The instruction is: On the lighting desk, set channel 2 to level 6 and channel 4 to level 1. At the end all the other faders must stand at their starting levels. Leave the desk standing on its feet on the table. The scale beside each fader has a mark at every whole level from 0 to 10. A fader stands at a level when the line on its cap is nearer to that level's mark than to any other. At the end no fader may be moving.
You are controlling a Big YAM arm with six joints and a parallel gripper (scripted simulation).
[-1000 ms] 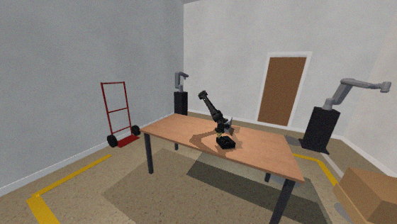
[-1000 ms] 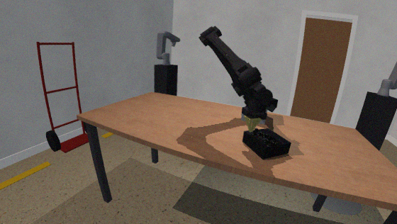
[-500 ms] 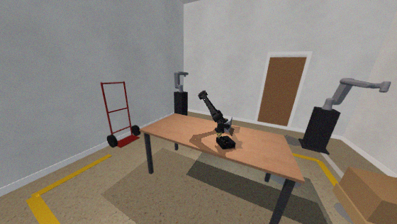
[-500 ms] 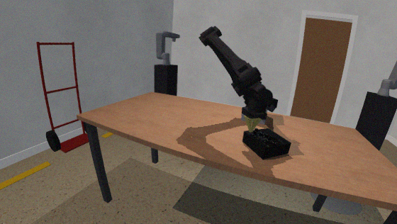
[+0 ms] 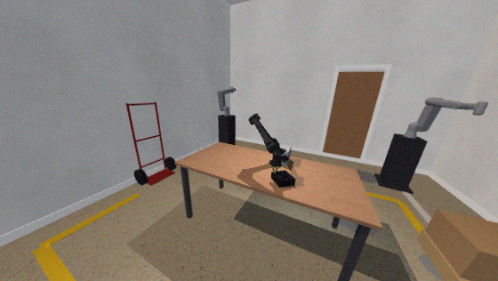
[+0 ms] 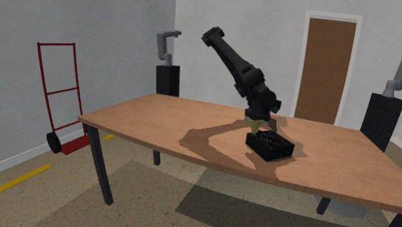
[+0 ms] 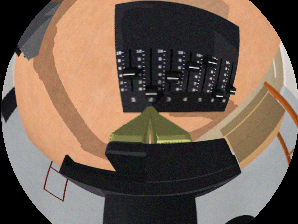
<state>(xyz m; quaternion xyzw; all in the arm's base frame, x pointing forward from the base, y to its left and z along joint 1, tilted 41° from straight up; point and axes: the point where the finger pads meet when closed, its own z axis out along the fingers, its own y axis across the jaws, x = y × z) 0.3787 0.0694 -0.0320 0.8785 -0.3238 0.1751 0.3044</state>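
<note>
Now: hand 70 mm to the right of the fader cap, 10 mm past it and 10 mm above it.
</note>
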